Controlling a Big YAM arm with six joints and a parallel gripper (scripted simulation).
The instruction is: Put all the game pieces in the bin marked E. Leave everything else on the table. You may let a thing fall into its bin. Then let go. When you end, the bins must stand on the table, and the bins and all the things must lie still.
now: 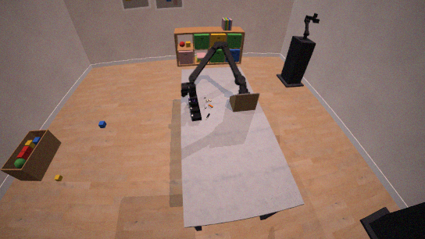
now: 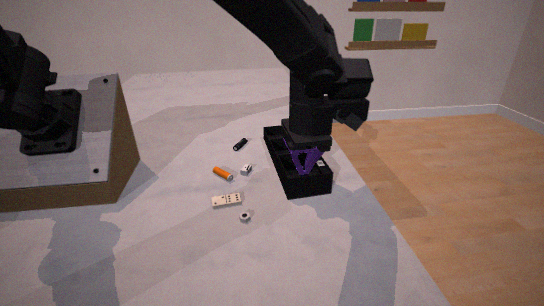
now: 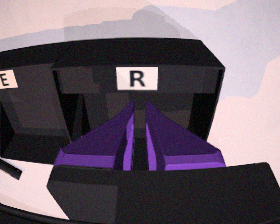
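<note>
Right now the black three-compartment bin tray is 9 cm to the left of my hand and 1 cm below it. Also, from my hand: grey metal nut (12 cm behind, 8 cm to the right, 2 cm below); cream domino (15 cm behind, 3 cm to the right, 2 cm below); orange battery (15 cm behind, 5 cm to the left, 2 cm below).
</note>
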